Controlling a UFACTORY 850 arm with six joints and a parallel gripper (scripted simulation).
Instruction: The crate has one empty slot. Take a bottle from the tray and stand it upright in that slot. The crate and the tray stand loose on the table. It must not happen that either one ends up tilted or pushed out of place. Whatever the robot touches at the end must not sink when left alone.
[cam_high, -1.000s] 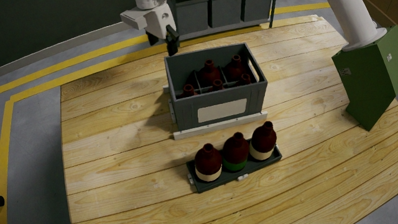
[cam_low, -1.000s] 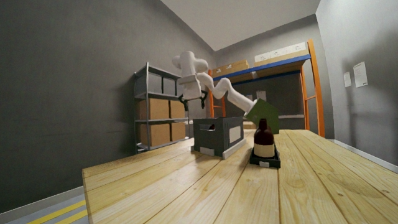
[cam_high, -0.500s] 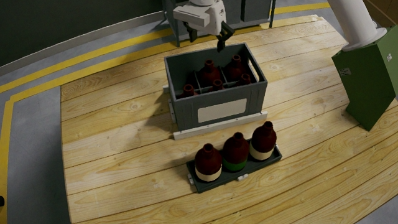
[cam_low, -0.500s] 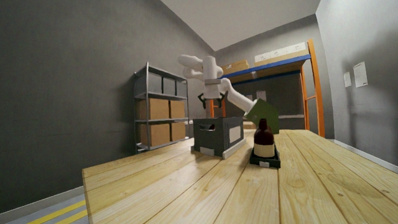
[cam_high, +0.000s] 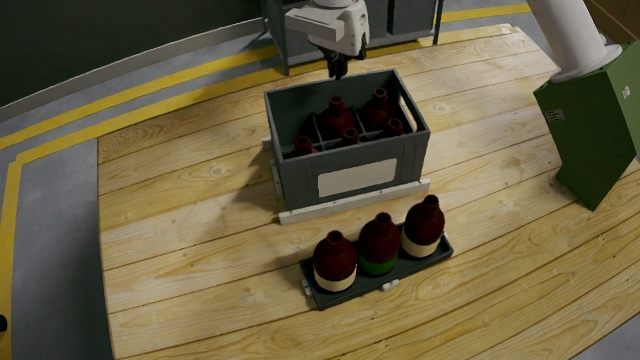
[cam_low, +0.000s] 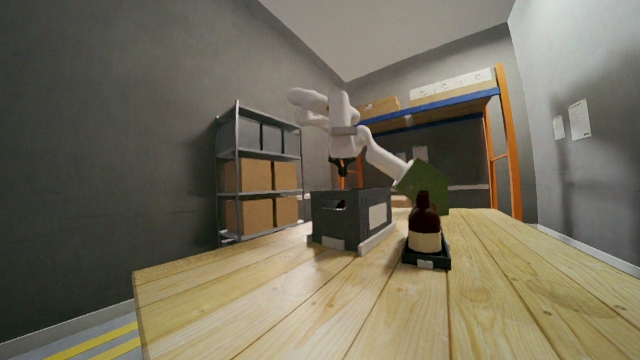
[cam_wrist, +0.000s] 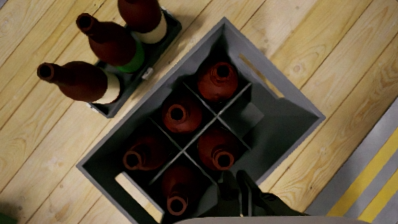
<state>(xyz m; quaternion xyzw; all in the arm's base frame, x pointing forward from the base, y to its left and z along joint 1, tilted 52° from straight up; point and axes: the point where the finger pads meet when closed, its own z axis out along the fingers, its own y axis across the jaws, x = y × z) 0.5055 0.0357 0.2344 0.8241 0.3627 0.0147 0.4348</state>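
Right now my hand is 30 mm short of the bottle, 270 mm to the right of it and 160 mm above it. From my hand the other things lie so: crate (10 mm ahead, 40 mm to the left, 160 mm below); dark tray (30 mm ahead, 280 mm to the left, 230 mm below).
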